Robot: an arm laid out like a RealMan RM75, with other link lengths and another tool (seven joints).
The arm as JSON. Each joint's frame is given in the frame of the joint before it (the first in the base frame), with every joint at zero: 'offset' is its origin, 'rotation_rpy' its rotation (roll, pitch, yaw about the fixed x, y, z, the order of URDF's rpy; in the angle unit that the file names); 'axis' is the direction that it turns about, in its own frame. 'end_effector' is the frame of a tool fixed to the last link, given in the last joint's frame.
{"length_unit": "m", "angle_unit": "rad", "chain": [
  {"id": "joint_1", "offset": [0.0, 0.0, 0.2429], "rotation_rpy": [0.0, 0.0, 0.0], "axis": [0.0, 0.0, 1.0]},
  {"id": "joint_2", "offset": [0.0, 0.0, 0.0], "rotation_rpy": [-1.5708, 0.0, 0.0], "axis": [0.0, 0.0, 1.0]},
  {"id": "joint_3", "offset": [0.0, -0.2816, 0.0], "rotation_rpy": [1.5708, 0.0, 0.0], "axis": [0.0, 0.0, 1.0]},
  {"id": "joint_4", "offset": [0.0, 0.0, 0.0], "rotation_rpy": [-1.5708, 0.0, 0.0], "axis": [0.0, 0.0, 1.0]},
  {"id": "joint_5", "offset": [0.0, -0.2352, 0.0], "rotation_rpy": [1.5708, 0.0, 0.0], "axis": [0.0, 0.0, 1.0]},
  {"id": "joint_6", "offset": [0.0, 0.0, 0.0], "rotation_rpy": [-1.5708, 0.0, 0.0], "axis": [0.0, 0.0, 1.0]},
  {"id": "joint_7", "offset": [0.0, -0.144, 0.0], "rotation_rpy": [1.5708, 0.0, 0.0], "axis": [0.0, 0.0, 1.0]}
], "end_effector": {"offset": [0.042, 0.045, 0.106], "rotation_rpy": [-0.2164, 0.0, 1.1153]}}
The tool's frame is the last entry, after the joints.
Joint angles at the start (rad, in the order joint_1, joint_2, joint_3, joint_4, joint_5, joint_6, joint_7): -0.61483, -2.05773, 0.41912, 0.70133, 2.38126, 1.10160, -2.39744
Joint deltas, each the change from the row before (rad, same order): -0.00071, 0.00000, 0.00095, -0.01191, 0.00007, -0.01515, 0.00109; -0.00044, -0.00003, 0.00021, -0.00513, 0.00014, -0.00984, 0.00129; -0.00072, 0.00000, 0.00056, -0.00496, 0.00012, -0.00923, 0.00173; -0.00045, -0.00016, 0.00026, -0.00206, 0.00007, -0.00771, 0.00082; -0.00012, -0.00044, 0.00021, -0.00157, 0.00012, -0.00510, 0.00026; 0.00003, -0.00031, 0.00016, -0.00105, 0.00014, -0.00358, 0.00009; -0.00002, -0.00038, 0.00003, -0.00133, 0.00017, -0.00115, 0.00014; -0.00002, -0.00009, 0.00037, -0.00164, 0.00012, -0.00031, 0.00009; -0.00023, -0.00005, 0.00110, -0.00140, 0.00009, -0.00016, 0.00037; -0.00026, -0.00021, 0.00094, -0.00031, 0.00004, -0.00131, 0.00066; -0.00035, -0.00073, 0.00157, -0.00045, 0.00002, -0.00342, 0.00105; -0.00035, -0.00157, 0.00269, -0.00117, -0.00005, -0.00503, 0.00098; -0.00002, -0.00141, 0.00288, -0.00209, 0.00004, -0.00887, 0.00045; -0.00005, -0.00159, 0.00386, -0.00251, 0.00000, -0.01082, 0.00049
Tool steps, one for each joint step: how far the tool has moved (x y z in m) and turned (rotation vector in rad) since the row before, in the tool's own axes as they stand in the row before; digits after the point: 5 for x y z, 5 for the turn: -0.00261, -0.00051, 0.00220, 0.00449, -0.00420, -0.00596; -0.00130, -0.00095, 0.00080, 0.00513, -0.00288, -0.00196; -0.00104, -0.00078, 0.00088, 0.00445, -0.00288, -0.00089; -0.00062, -0.00114, 0.00026, 0.00537, -0.00222, -0.00042; -0.00056, -0.00054, 0.00034, 0.00310, -0.00146, -0.00091; -0.00047, -0.00038, 0.00021, 0.00222, -0.00112, -0.00077; -0.00032, 0.00027, 0.00042, -0.00034, -0.00036, -0.00081; -0.00029, 0.00046, 0.00046, -0.00131, -0.00033, -0.00065; -0.00006, 0.00054, 0.00055, -0.00166, -0.00058, 0.00047; 0.00007, 0.00006, 0.00029, 0.00026, -0.00078, 0.00118; 0.00000, -0.00002, 0.00054, 0.00138, -0.00151, 0.00165; -0.00014, 0.00038, 0.00113, 0.00106, -0.00209, 0.00148; -0.00080, -0.00034, 0.00105, 0.00407, -0.00346, 0.00012; -0.00092, -0.00042, 0.00126, 0.00493, -0.00436, 0.00044
